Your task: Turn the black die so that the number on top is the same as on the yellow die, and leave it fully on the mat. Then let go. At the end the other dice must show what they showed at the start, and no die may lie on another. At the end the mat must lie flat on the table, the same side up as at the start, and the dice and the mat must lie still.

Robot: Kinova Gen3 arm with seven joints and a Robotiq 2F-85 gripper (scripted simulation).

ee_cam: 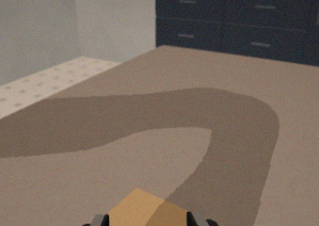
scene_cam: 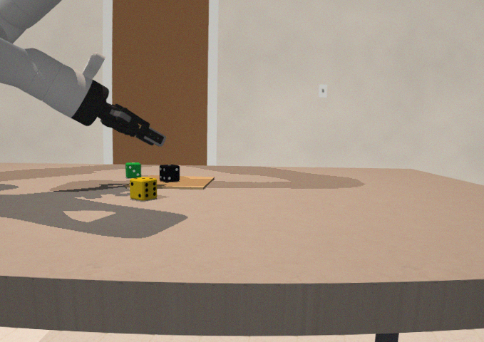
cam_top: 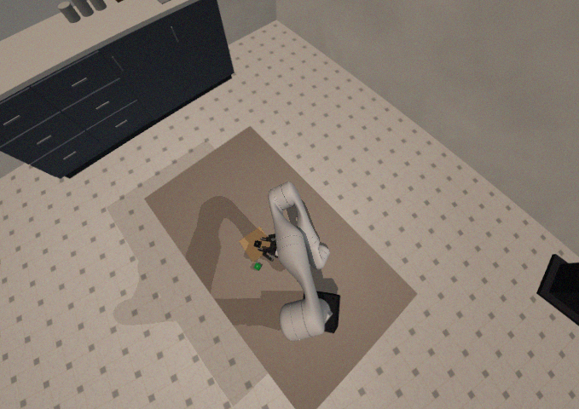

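Now: the black die 30 mm ahead of my hand, 10 mm to the left of it and 70 mm below it. Round my hand: green die: 50 mm behind, 100 mm to the left, 70 mm below; yellow die: 140 mm to the right, 70 mm below; mat: 40 mm ahead, 10 mm to the left, 90 mm below.
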